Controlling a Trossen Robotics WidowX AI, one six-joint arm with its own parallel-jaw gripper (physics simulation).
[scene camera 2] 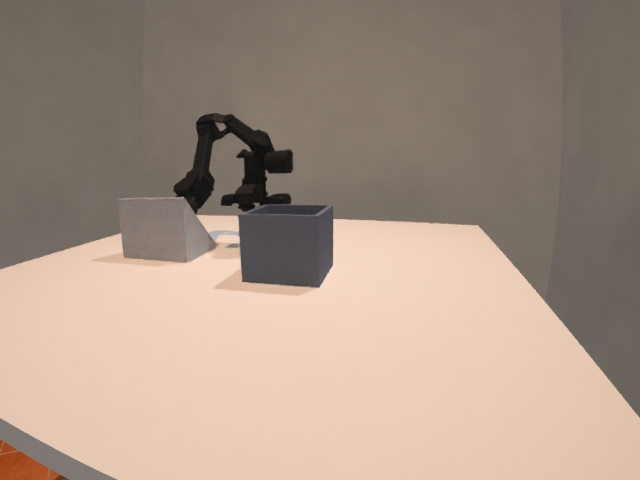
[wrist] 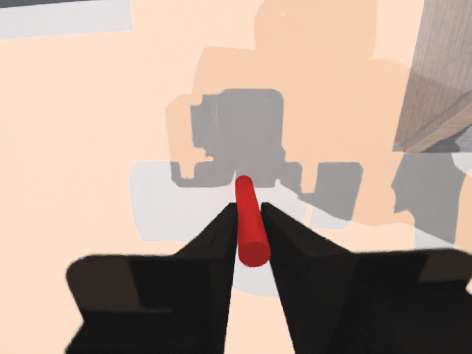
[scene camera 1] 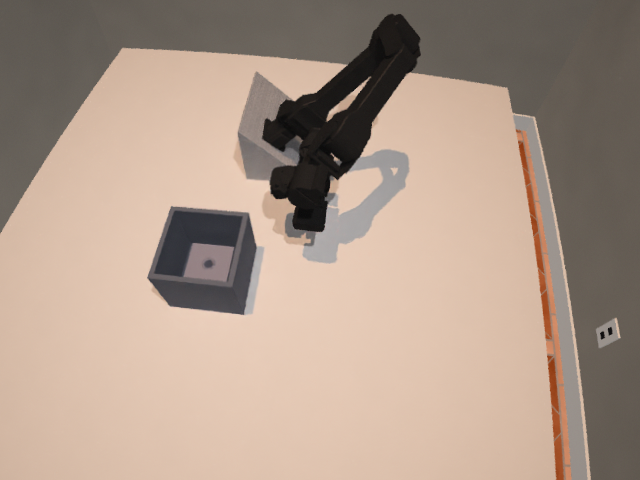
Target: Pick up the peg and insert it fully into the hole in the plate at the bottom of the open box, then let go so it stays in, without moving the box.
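Seen in the pictures: gripper, fingertip midpoint: [wrist: 248, 209]; arm's base, origin of the base link: [scene camera 2: 179, 218] [scene camera 1: 274, 135].
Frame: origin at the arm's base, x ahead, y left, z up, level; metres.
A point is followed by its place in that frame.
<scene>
The red peg [wrist: 248, 227] @[x 0.184, y 0.098, z -0.030 m] is a thin cylinder between my fingers in the wrist view, one end reaching toward the camera. My gripper [wrist: 248, 209] @[x 0.183, y 0.101, z -0.052 m] is shut on it, with a finger against each side. In both scene views the peg and fingertips are hidden, by the arm in scene camera 1 and by the box in scene camera 2. The open dark blue-grey box [scene camera 1: 199, 295] @[x 0.404, y -0.107, z -0.019 m] [scene camera 2: 280, 250] @[x 0.324, y -0.188, z -0.030 m] [wrist: 30, 2] @[x 0.306, y -0.027, z -0.097 m] stands apart from the gripper, left of it in scene camera 1. Inside, at its bottom, lies a pale plate [scene camera 1: 221, 254] @[x 0.301, y -0.085, z -0.042 m] with a dark round hole [scene camera 1: 208, 263] @[x 0.316, y -0.113, z -0.056 m] near the middle.
A grey wedge-shaped block [scene camera 1: 260, 161] @[x 0.057, y -0.029, z -0.029 m] [scene camera 2: 152, 228] @[x -0.047, y -0.067, z -0.016 m] [wrist: 440, 60] @[x 0.060, y 0.027, z -0.078 m] stands beside the arm, behind the box in scene camera 1. At the right in the wrist view, it shows close to the arm's shadows. The pale table [scene camera 1: 372, 361] @[x 0.494, y 0.229, z -0.100 m] [scene camera 2: 361, 361] @[x 0.488, y -0.455, z -0.100 m] bears the box and wedge.
</scene>
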